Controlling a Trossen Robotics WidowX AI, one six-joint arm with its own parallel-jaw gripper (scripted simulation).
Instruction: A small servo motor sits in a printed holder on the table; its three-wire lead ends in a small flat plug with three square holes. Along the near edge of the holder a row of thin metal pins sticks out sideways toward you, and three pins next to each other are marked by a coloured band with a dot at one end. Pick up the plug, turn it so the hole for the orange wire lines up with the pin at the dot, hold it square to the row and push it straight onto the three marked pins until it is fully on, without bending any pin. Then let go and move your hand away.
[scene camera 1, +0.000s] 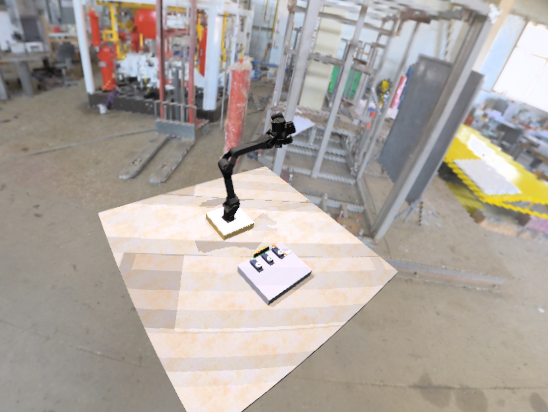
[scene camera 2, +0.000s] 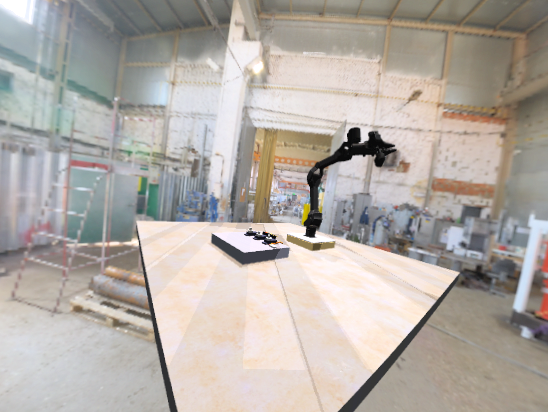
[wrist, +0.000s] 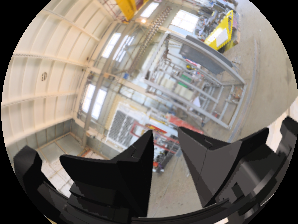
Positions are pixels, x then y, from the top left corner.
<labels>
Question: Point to my gripper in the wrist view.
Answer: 165, 132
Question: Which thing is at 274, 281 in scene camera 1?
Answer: A grey printed holder.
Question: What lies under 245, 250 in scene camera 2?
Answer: A grey printed holder.
</labels>
